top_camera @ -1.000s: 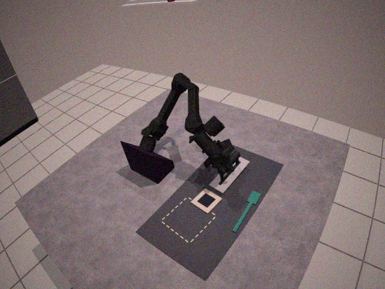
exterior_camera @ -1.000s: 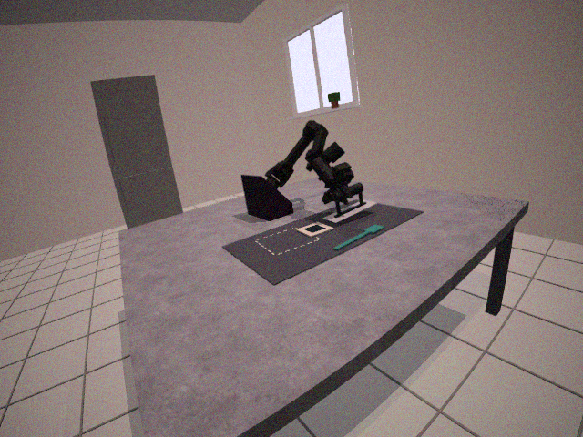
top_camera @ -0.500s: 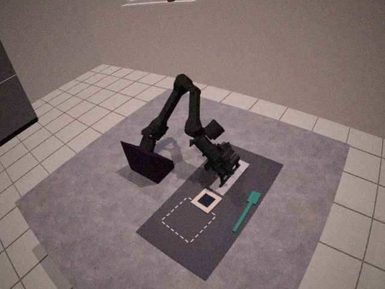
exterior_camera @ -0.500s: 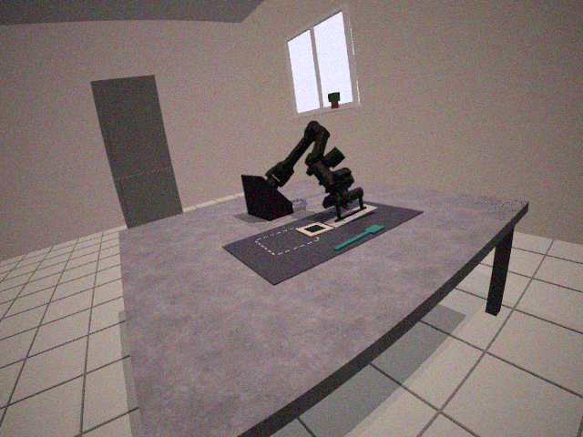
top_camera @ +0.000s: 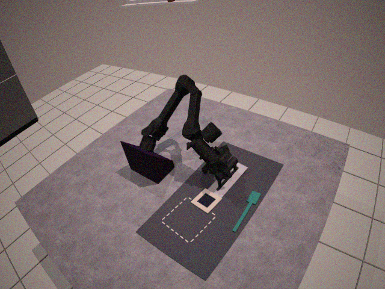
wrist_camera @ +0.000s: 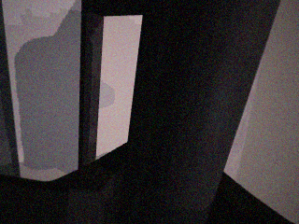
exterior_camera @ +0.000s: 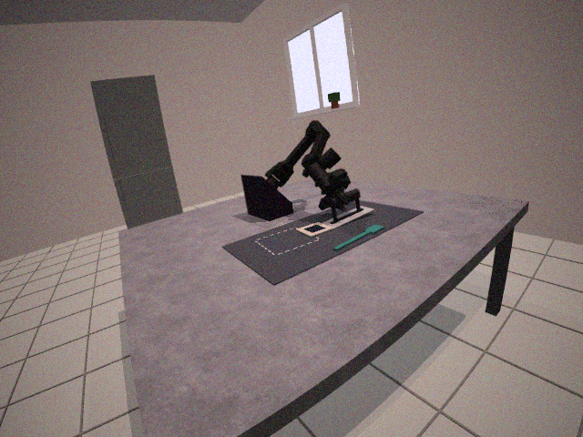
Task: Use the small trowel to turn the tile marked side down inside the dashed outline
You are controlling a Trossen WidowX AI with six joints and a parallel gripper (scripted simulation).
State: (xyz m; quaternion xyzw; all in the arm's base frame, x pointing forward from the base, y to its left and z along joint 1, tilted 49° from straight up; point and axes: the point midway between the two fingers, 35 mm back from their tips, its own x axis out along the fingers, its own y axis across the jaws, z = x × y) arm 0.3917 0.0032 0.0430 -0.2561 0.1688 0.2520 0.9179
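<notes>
My gripper tip is now 20 mm past the dark mat, 80 mm to the left of it and 70 mm above it. Also, from my gripper tip: teal trowel (120 mm ahead, 70 mm to the right, 50 mm below); cream tile (50 mm behind, 110 mm to the right, 50 mm below).
</notes>
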